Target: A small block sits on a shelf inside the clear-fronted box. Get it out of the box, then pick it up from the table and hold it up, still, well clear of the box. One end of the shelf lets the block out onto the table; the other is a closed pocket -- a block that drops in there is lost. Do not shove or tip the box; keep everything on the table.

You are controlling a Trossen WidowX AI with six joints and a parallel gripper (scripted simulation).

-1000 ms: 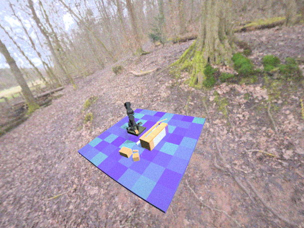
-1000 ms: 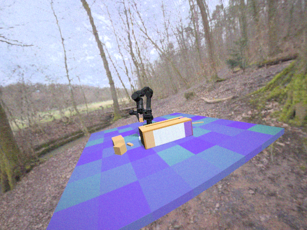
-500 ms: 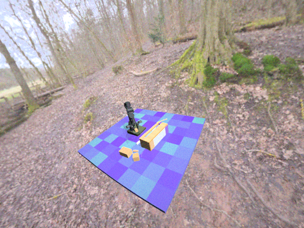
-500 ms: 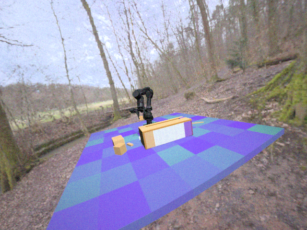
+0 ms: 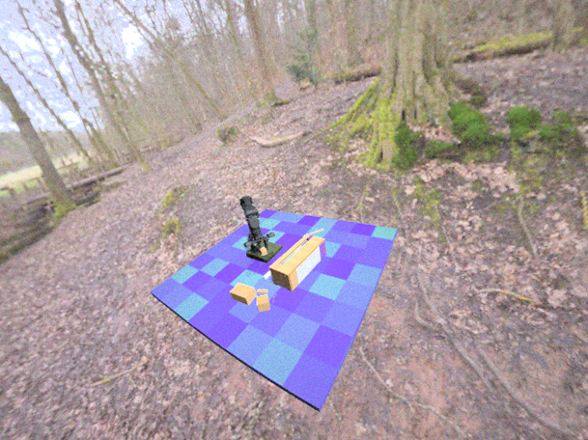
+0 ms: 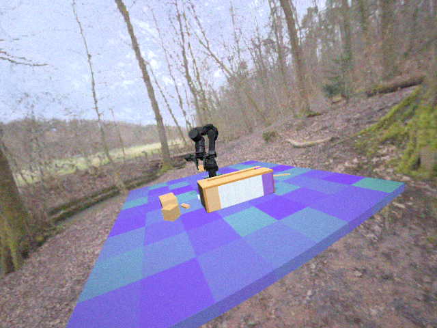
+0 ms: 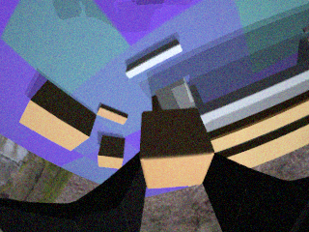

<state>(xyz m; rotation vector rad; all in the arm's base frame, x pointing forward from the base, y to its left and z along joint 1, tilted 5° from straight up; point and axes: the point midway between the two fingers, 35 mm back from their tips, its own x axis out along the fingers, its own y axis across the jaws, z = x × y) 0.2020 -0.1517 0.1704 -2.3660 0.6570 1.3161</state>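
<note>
The tan block lies 10 mm behind my gripper tip and 10 mm to the left of it. The rest, counted from my gripper tip: thin tan stick (50 mm ahead, 530 mm to the left, 170 mm below); then box (120 mm ahead, 130 mm to the left, 110 mm below).
</note>
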